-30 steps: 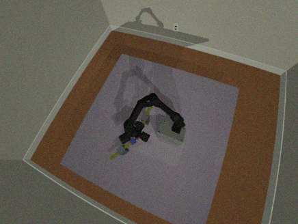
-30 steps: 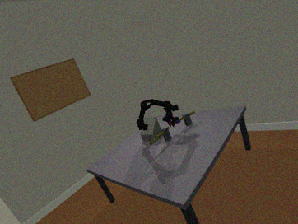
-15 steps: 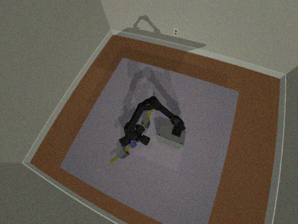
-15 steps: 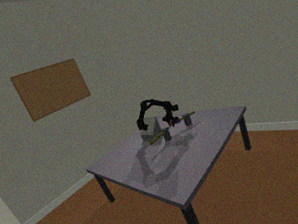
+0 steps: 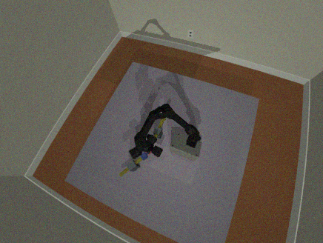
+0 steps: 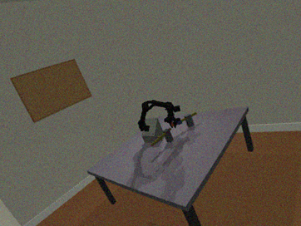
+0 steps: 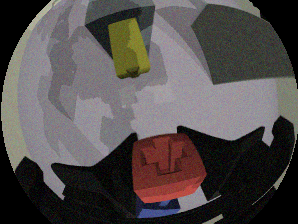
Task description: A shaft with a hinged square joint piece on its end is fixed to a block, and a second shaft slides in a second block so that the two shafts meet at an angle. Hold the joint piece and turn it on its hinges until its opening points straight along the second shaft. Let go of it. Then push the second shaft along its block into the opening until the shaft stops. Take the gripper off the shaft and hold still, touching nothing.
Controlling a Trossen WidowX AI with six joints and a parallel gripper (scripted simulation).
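The red square joint piece lies 20 mm to the left of my gripper tip and 30 mm above it.
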